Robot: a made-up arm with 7 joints. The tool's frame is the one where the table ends. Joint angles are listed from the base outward.
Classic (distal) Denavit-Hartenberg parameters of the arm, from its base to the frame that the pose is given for. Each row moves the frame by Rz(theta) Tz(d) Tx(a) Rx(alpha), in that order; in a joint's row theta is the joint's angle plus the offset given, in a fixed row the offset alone. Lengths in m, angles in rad.
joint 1: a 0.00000; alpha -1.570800; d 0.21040; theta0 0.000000
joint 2: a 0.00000; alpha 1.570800; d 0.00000; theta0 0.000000
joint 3: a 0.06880; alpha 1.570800; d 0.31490; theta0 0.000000
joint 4: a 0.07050; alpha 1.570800; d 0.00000; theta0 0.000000
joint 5: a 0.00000; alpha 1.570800; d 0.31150; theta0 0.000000
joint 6: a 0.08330; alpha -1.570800; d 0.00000; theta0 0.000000
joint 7: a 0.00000; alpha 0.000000; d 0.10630; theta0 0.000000
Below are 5 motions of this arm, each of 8 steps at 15 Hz.
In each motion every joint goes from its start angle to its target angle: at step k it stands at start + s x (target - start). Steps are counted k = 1, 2, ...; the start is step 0. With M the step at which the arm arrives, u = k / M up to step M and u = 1 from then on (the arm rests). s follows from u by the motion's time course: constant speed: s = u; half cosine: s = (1 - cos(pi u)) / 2; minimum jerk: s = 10 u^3 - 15 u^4 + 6 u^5.
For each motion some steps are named. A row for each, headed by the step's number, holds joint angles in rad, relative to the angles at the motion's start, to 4 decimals.
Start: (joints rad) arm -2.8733 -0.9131 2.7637 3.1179 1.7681 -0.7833 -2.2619
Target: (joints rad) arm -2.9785 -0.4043 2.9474 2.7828 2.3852 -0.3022 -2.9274
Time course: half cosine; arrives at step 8
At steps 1, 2, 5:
1: -0.0040 0.0194 0.0070 -0.0128 0.0235 0.0183 -0.0253
2: -0.0154 0.0745 0.0269 -0.0491 0.0904 0.0705 -0.0975
5: -0.0727 0.3518 0.1270 -0.2317 0.4266 0.3326 -0.4601

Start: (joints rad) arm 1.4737 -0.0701 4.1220 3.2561 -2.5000 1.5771 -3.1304
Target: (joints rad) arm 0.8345 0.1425 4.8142 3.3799 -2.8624 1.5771 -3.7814
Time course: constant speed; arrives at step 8
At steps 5, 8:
5: -0.3995 0.1329 0.4326 0.0774 -0.2265 0.0000 -0.4069
8: -0.6392 0.2126 0.6922 0.1238 -0.3624 0.0000 -0.6510

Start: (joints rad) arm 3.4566 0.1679 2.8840 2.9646 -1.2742 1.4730 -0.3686
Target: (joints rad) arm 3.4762 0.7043 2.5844 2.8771 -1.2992 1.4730 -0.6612
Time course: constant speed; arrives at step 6
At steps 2, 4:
2: 0.0065 0.1788 -0.0999 -0.0292 -0.0083 0.0000 -0.0975
4: 0.0131 0.3576 -0.1997 -0.0583 -0.0167 0.0000 -0.1951

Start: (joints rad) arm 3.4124 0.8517 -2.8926 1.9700 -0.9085 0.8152 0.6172
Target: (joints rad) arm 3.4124 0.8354 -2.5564 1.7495 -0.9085 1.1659 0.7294
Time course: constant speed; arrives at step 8
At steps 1, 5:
1: 0.0000 -0.0020 0.0420 -0.0276 0.0000 0.0438 0.0140
5: 0.0000 -0.0102 0.2101 -0.1378 0.0000 0.2192 0.0701

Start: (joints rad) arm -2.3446 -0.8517 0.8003 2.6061 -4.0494 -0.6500 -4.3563
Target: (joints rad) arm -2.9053 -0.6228 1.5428 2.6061 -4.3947 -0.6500 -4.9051
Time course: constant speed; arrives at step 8
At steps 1, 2, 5, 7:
1: -0.0701 0.0286 0.0928 0.0000 -0.0432 0.0000 -0.0686
2: -0.1402 0.0572 0.1856 0.0000 -0.0863 0.0000 -0.1372
5: -0.3504 0.1431 0.4641 0.0000 -0.2158 0.0000 -0.3430
7: -0.4906 0.2003 0.6497 0.0000 -0.3021 0.0000 -0.4802

